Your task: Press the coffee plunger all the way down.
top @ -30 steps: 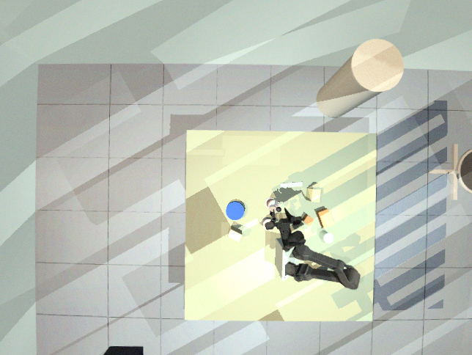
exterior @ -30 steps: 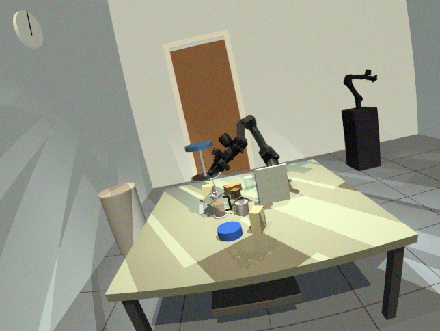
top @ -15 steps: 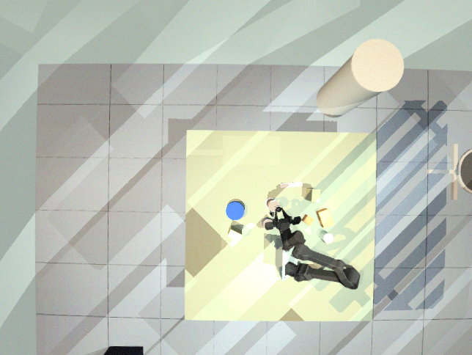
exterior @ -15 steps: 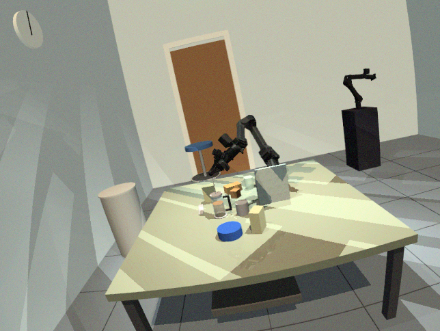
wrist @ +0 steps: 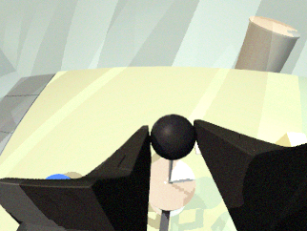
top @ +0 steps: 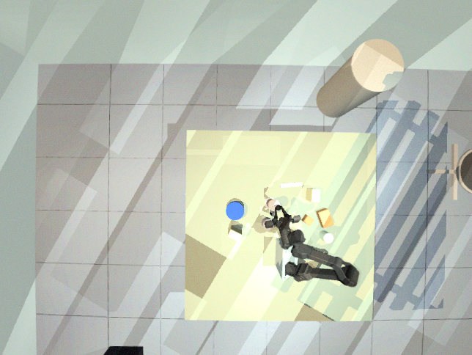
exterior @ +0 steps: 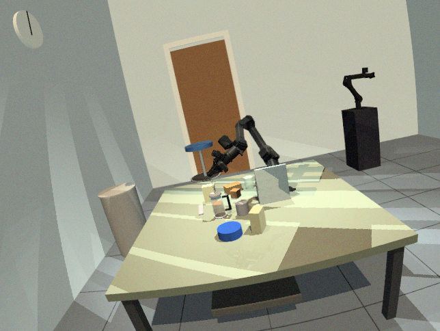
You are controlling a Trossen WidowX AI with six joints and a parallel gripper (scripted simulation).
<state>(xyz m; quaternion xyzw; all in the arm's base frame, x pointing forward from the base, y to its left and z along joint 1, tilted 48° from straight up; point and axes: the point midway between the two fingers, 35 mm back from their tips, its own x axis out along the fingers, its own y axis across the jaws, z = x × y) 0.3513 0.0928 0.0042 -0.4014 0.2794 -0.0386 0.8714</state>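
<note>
The coffee press is 130 mm below my gripper tip and 30 mm behind it. Round my gripper tip: flat white strip 260 mm below, 140 mm to the right, 110 mm ahead; grey cup 220 mm below, 140 mm behind, 30 mm to the left; orange box 360 mm to the right, 230 mm below, 120 mm behind.
</note>
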